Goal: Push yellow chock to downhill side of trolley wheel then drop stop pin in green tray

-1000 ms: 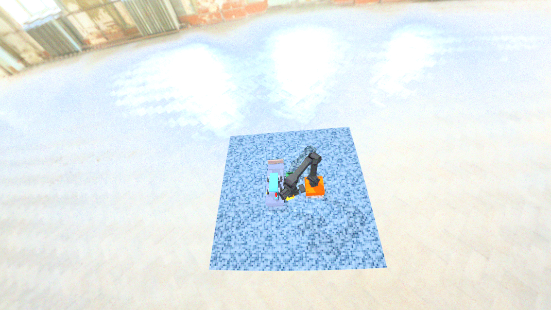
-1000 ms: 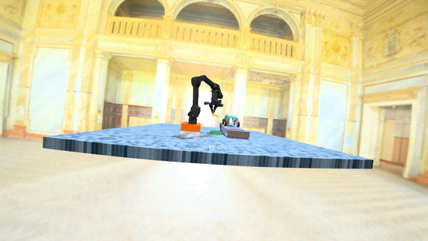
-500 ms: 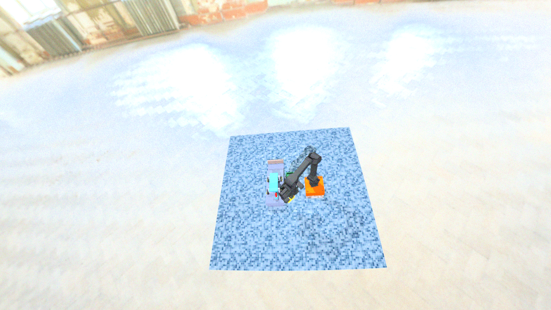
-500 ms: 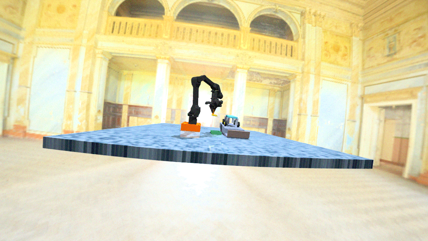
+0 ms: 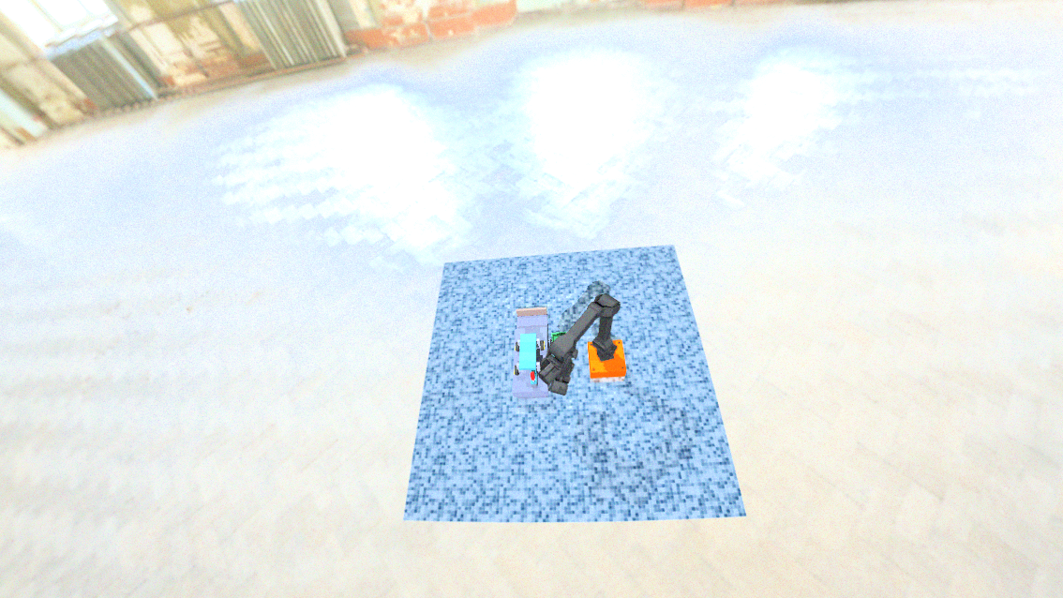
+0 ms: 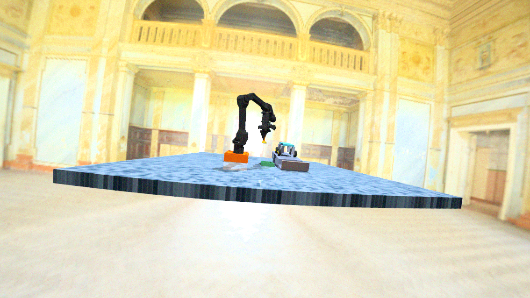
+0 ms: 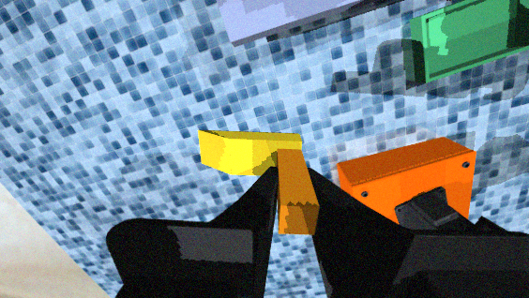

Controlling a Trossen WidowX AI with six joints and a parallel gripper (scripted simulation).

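Right now the red-headed stop pin is 13 cm ahead of my gripper tip, 4 cm to the right of it and 4 cm below it. The rest, counted from my gripper tip: trolley 13 cm ahead, 16 cm to the right, 6 cm below; then yellow chock 1 cm ahead, 2 cm to the left, 1 cm below; then lilac ramp 13 cm ahead, 17 cm to the right, 13 cm below.
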